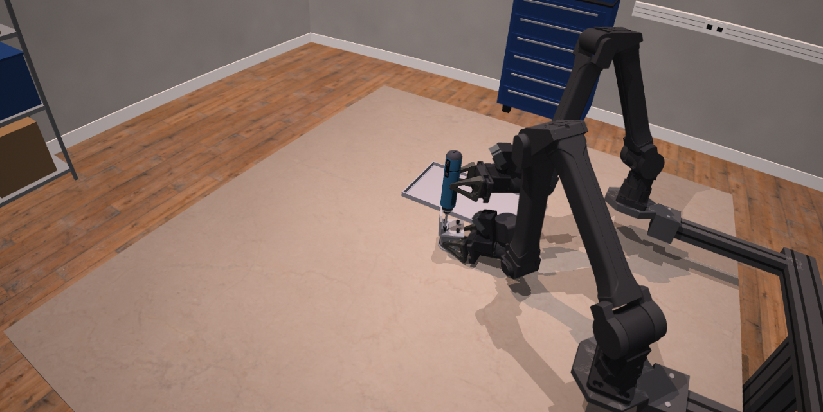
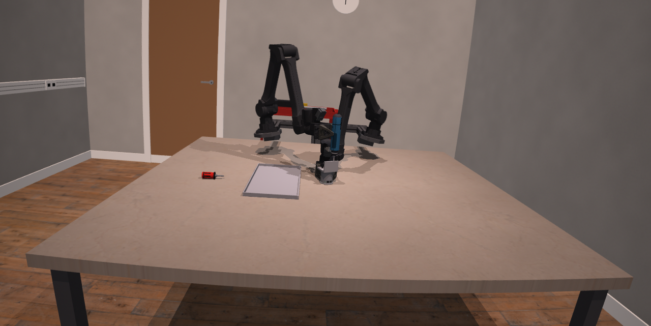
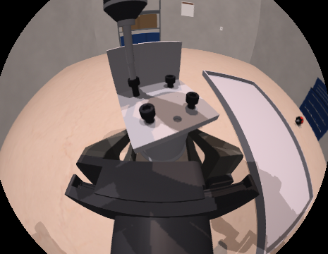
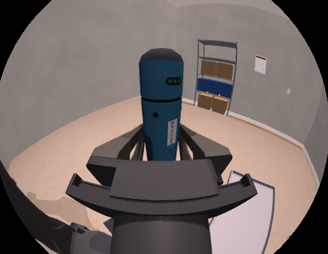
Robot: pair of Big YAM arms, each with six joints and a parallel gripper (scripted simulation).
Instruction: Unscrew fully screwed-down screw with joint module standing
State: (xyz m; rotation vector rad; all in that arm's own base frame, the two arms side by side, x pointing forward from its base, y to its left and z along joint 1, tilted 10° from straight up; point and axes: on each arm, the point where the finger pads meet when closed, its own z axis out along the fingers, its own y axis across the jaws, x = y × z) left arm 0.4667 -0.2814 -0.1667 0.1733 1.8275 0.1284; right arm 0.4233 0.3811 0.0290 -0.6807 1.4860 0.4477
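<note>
Now: left hand 1 cm below the joint module. Round my left hand: flat grey tray 23 cm to the right, 2 cm below; red-handled screwdriver 51 cm to the right, 1 cm below; grey l-shaped bracket 5 cm above.
</note>
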